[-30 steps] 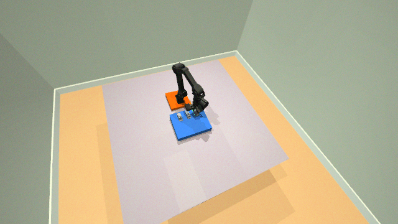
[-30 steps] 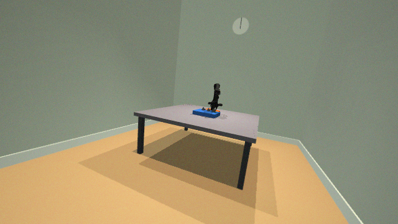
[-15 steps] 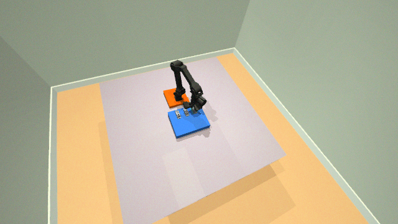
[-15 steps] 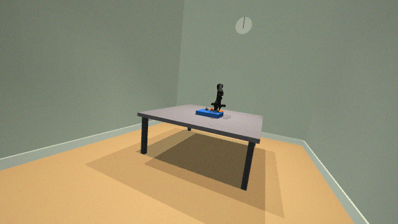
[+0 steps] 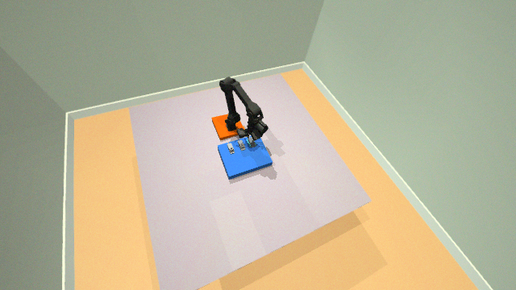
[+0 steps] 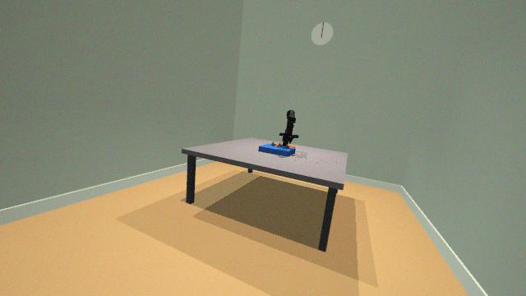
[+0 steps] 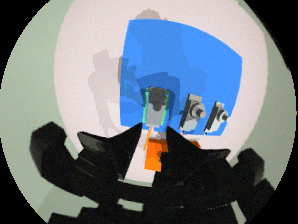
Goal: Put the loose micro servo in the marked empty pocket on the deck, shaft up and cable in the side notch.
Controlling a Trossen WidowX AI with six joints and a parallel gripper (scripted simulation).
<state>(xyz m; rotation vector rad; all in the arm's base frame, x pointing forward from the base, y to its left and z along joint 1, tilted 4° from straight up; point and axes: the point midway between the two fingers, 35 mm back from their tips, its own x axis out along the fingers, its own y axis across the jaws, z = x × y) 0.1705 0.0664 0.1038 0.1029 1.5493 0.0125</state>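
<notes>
My gripper tip is now 120 mm short of the blue deck, 80 mm to the left of it and 60 mm above it.
</notes>
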